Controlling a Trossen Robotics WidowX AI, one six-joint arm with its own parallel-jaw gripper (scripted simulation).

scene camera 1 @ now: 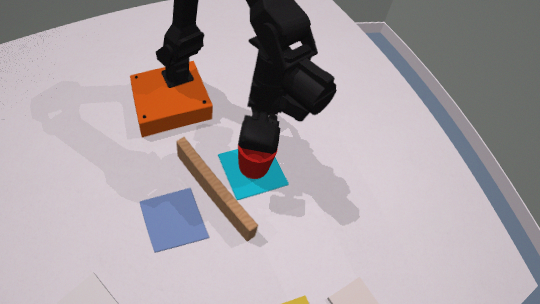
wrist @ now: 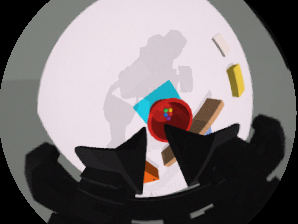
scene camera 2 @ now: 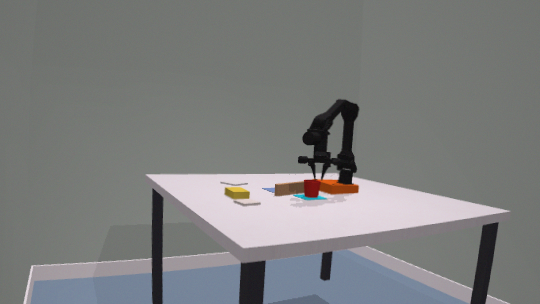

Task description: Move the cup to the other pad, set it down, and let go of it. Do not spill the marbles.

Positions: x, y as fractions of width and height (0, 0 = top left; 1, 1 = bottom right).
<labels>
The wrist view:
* my gripper: 0.52, 0.57
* red cup: 0.61, 0.52
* wooden bar: 0.71, 0.49
</labels>
